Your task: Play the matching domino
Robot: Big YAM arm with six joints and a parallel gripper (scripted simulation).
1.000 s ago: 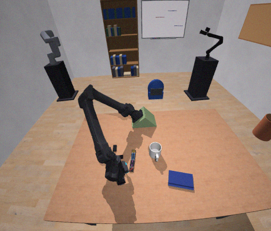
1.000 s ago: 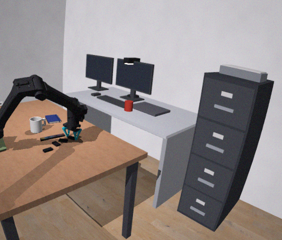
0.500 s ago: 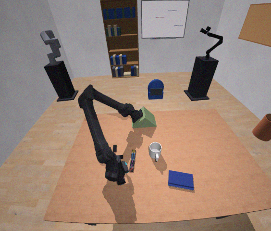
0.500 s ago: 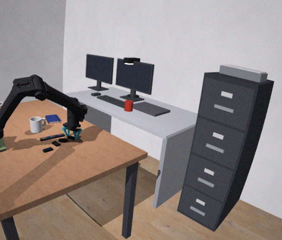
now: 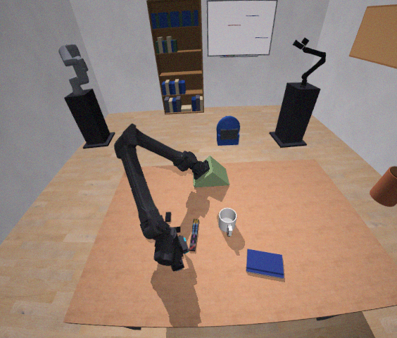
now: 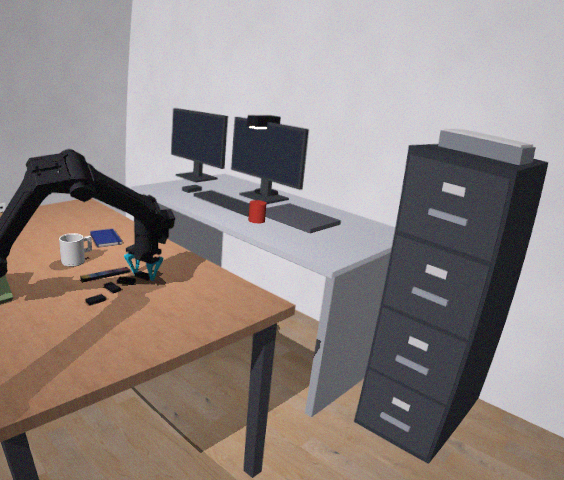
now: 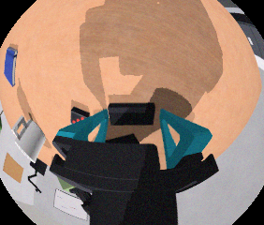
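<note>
The domino is right at my hand. From my hand the other things lie so: blue book 80 mm ahead, 380 mm to the left.
</note>
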